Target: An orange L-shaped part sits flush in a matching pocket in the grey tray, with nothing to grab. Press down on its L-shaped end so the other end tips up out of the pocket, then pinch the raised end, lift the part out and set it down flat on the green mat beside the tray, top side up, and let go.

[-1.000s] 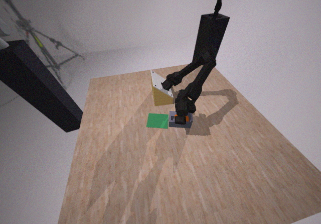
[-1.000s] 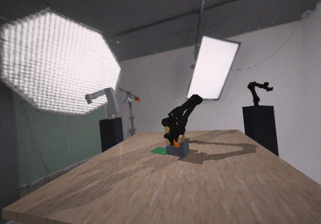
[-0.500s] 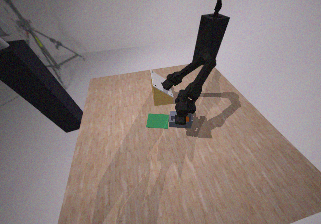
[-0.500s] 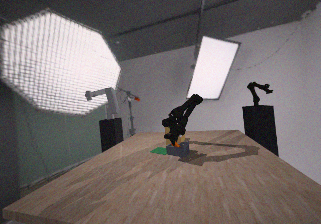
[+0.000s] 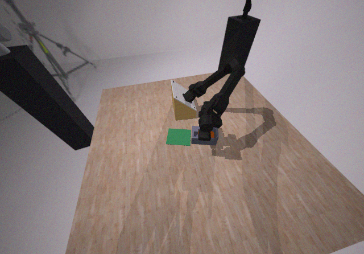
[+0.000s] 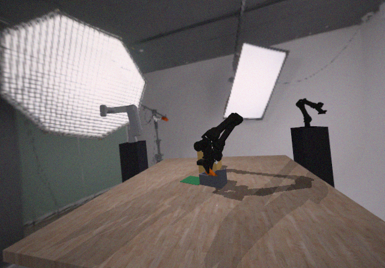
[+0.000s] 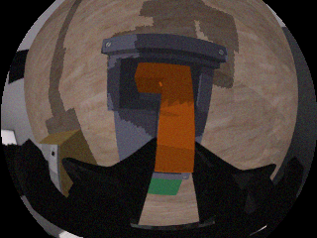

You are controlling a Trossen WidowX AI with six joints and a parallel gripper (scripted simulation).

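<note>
Right now my gripper tip is 120 mm to the left of the green mat, 90 mm above it and 80 mm past it. From my gripper tip the other things lie so: orange L-shaped part 40 mm to the left, 30 mm below.
</note>
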